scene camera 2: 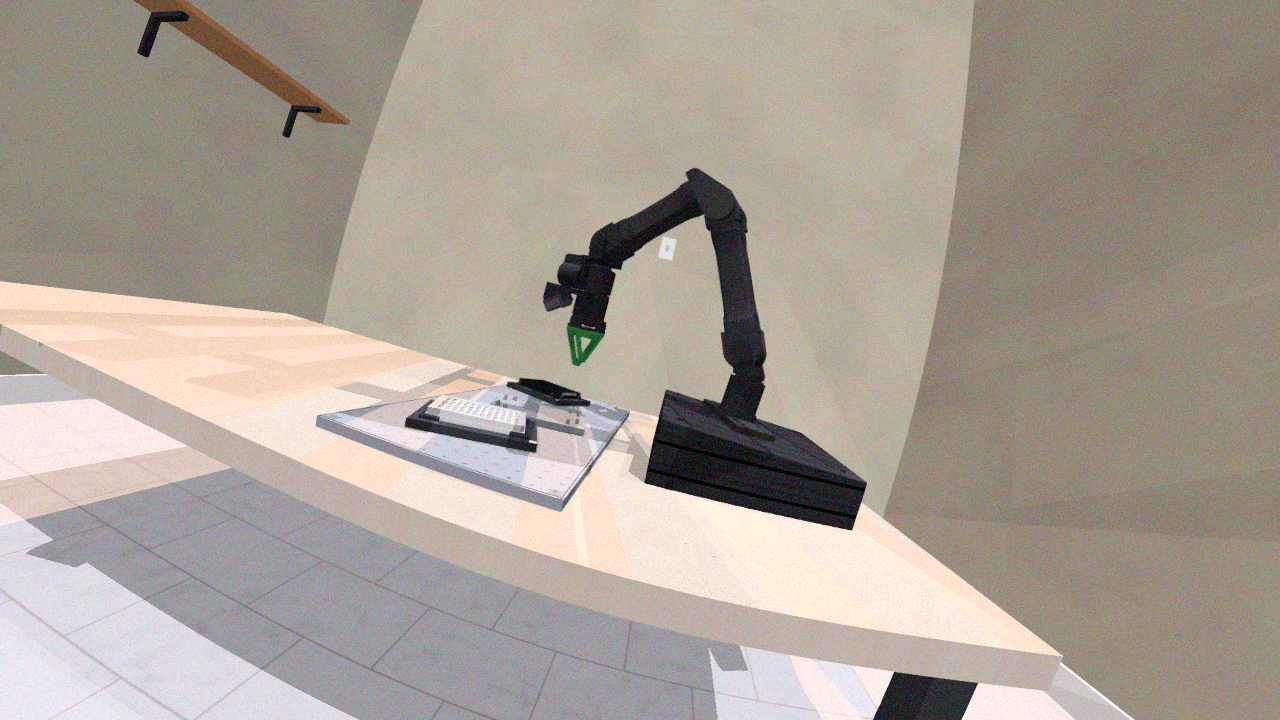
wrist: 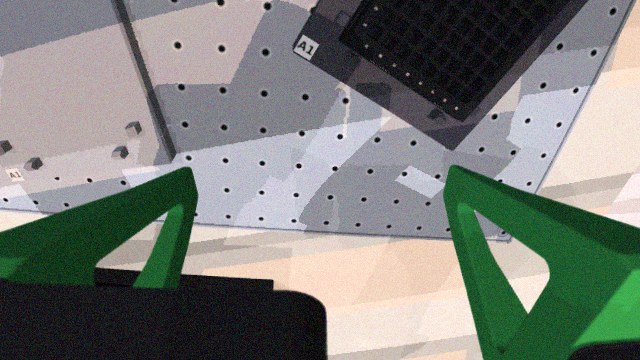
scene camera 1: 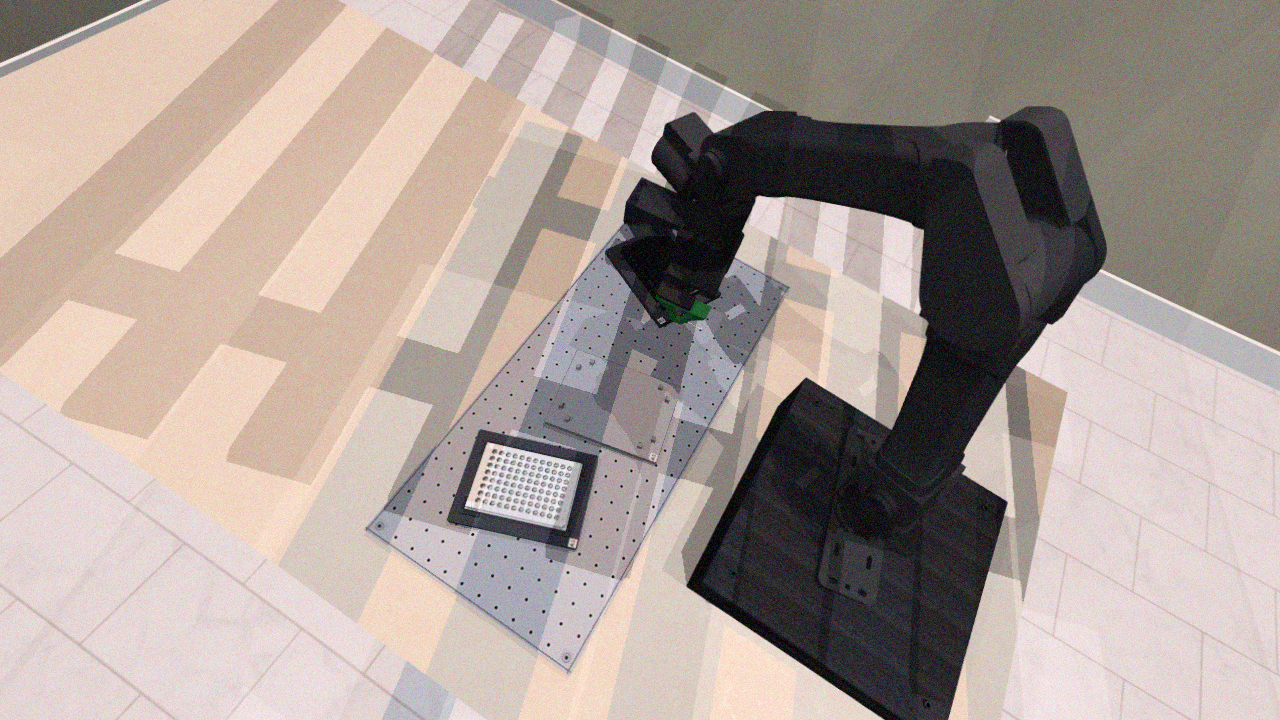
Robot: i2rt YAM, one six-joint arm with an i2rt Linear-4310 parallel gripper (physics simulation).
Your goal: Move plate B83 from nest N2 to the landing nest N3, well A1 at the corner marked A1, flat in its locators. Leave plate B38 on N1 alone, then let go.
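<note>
Plate B83 is black and sits in the dark nest N2 at the far end of the board; the gripper partly covers that nest in scene camera 1. The landing nest N3 is a pale slab with small locator pins, its A1 tag at one corner. The white plate B38 sits on the dark nest N1. My gripper is open and empty, above the board beside N2, its green fingers wide apart.
The perforated board carries the three nests. The arm's black base box stands beside it on the wooden table. A wall shelf is at upper left in scene camera 2.
</note>
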